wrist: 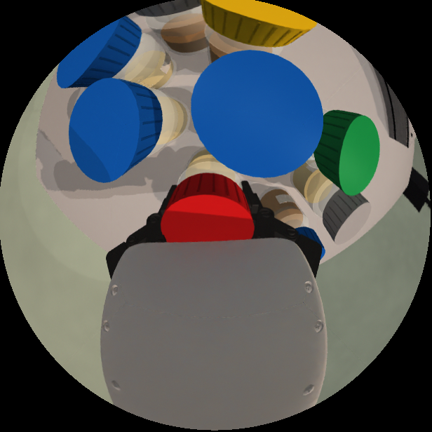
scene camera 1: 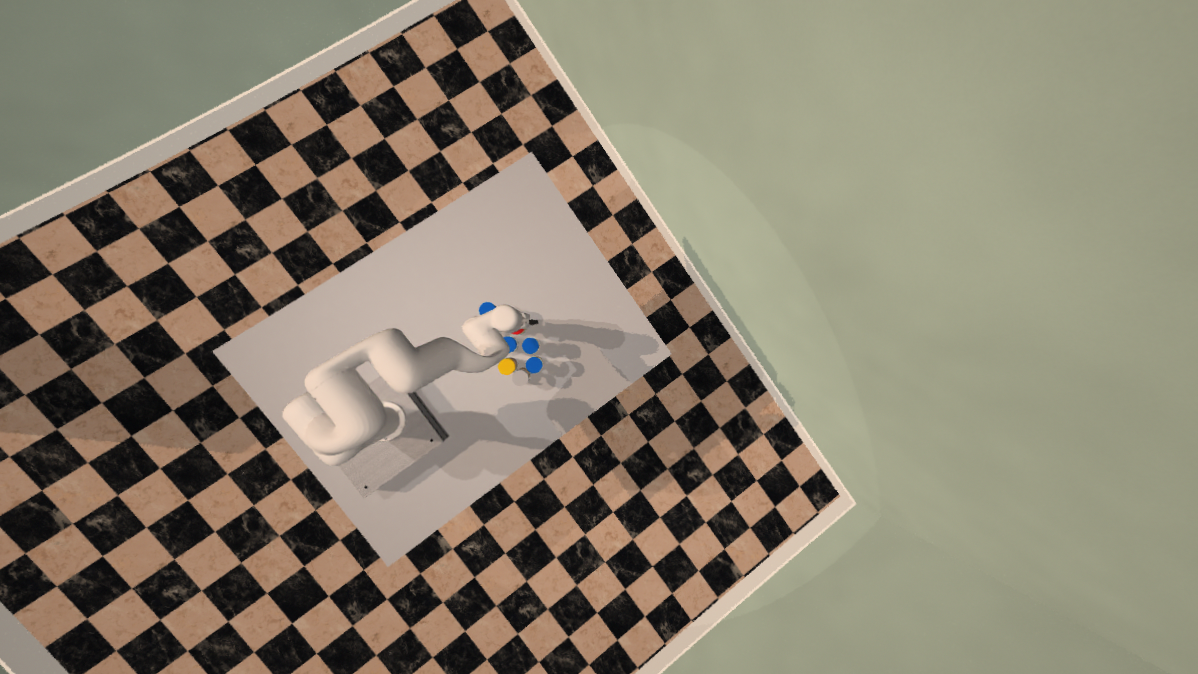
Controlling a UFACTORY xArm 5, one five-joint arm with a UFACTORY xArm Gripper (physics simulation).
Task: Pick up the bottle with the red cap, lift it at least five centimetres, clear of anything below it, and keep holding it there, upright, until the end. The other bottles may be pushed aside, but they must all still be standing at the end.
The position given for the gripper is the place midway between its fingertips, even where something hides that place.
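Note:
The gripper [wrist: 210, 194] shares the scene with a red-capped bottle [wrist: 208, 204] and a blue-capped bottle [wrist: 115, 123].

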